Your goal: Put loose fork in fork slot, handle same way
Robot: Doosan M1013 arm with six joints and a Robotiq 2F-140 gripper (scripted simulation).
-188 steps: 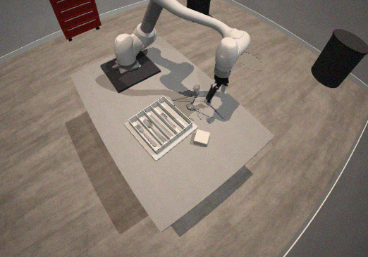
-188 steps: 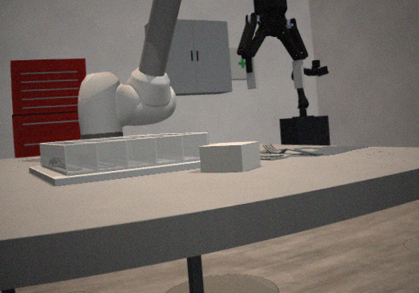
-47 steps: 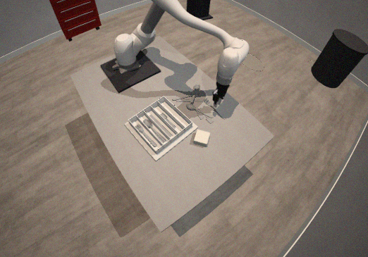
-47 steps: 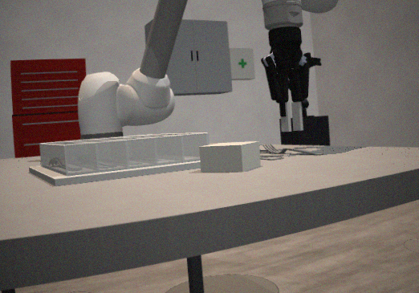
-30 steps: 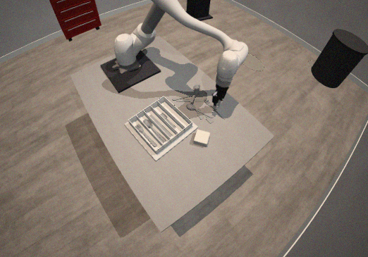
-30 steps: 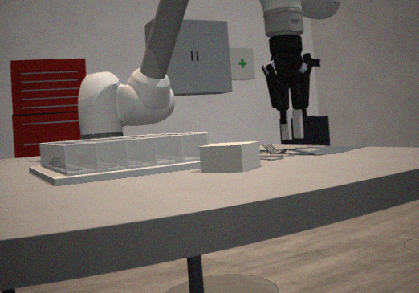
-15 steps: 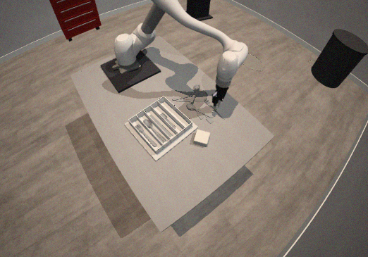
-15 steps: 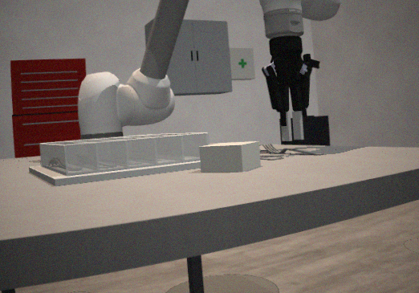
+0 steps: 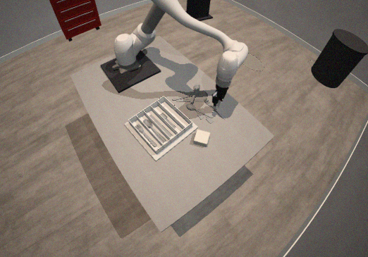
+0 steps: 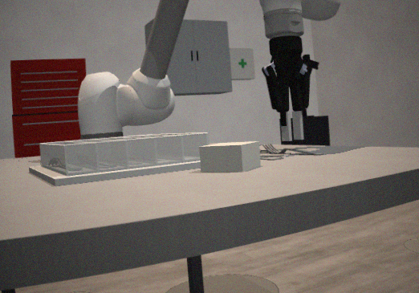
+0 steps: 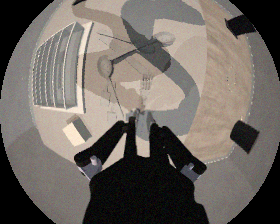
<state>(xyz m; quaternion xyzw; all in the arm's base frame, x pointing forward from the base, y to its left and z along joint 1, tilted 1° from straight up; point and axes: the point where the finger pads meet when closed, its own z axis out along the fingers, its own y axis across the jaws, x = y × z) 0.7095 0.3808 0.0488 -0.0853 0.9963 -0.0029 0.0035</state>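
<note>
Right now the cutlery tray is 390 mm to the right of my hand, 60 mm behind it and 10 mm below it. Round my hand: white box 210 mm to the right, 150 mm ahead, 40 mm below.
</note>
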